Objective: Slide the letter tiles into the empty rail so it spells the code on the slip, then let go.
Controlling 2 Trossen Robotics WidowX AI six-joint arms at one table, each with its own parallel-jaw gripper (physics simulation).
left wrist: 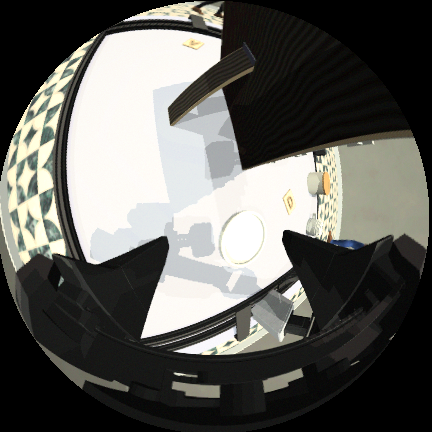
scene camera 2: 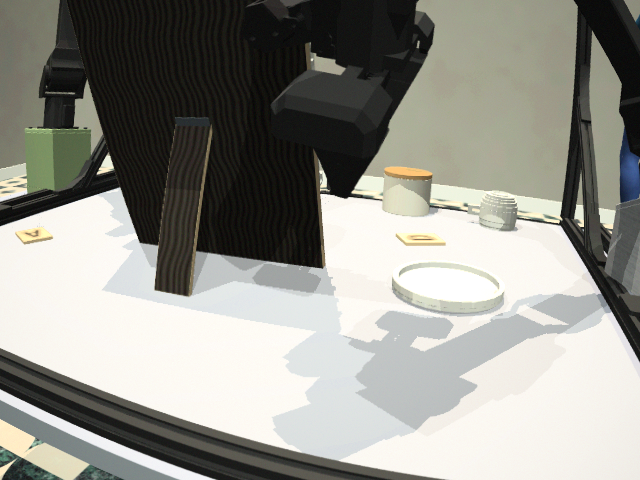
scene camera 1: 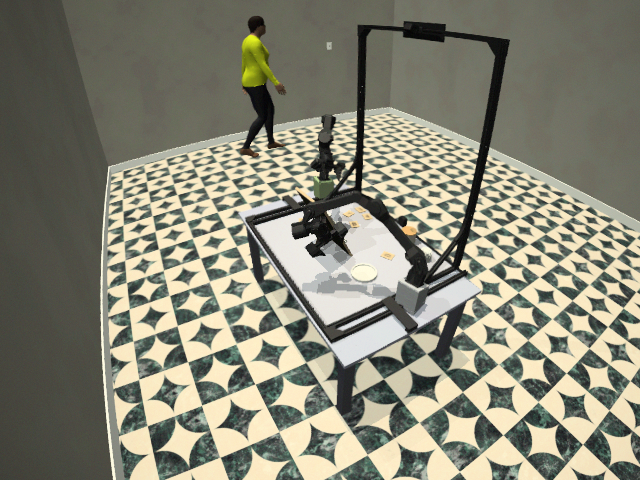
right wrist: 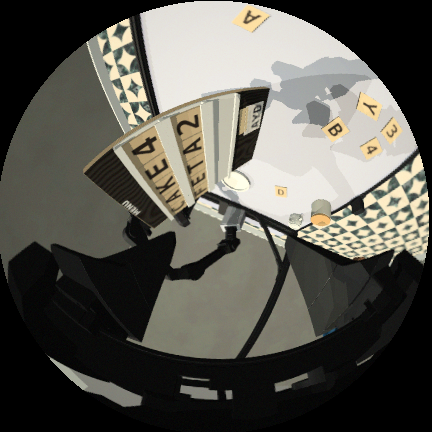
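Pixels of known places: left gripper, fingertip midpoint: point(left wrist: 226, 239) point(scene camera 2: 361, 160) point(scene camera 1: 333, 248); right gripper, fingertip midpoint: point(scene camera 1: 332, 180) point(right wrist: 232, 239); left arm's base, origin of the base link: point(left wrist: 287, 322) point(scene camera 1: 414, 282) point(right wrist: 230, 228); right arm's base, origin of the base link: point(scene camera 2: 57, 128).
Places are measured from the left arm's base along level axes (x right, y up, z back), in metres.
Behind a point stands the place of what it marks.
Observation:
The dark board point(scene camera 2: 232, 196) {x 0.051, y -0.040, z -0.493 m} point(left wrist: 310, 90) point(right wrist: 102, 172) {x -0.015, y 0.183, z -0.640 m} leans on its strut point(scene camera 2: 178, 217) {x -0.007, y -0.050, z -0.537 m} point(left wrist: 210, 80) {x 0.002, y -0.017, z -0.530 m}. In the right wrist view its front rails hold CAKE 4 and FETA 2; the pale rail point(right wrist: 225, 135) {x 0.064, y -0.006, z -0.550 m} beside them is empty. The slip point(right wrist: 255, 117) {x 0.106, y -0.091, z -0.555 m} reads AYD. Loose tiles lie on the table: A point(right wrist: 251, 18) point(scene camera 2: 34, 235) {x 0.115, y -0.116, z -0.791 m} point(left wrist: 193, 43) {x 0.120, y -0.116, z -0.792 m}, Y point(right wrist: 369, 106) {x 0.360, y -0.116, z -0.658 m}, B point(right wrist: 335, 129) {x 0.296, y -0.116, z -0.563 m}, 3 point(right wrist: 391, 130), 4 point(right wrist: 371, 149) {x 0.411, y -0.116, z -0.559 m} and D point(right wrist: 281, 191) {x 0.201, y -0.116, z -0.266 m} point(scene camera 2: 420, 238) {x 0.193, y -0.116, z -0.264 m} point(left wrist: 289, 201) {x 0.196, y -0.116, z -0.264 m}. My left gripper point(left wrist: 226, 239) {x -0.079, y 0.022, z -0.373 m} point(scene camera 1: 329, 240) {x -0.079, y 0.022, z -0.373 m} is open behind the board. My right gripper point(scene camera 1: 338, 170) {x 0.158, y 0.193, z -0.602 m} is open, away from the board's front.
A round white dish point(scene camera 2: 447, 284) {x 0.013, y -0.112, z -0.267 m} point(scene camera 1: 363, 272) {x 0.012, y -0.112, z -0.269 m} point(left wrist: 242, 237) {x 0.008, y -0.112, z -0.272 m} lies near the D tile. A lidded canister point(scene camera 2: 406, 191) {x 0.333, y -0.079, z -0.264 m} point(right wrist: 320, 212) {x 0.357, y -0.062, z -0.292 m} and a small ribbed jar point(scene camera 2: 497, 210) {x 0.276, y -0.087, z -0.124 m} point(right wrist: 295, 219) {x 0.299, y -0.086, z -0.143 m} stand near the table's far edge. A black overhead frame point(scene camera 1: 361, 103) {x 0.589, y 0.475, z -0.771 m} rises above the table. A person point(scene camera 1: 254, 62) stands beyond.

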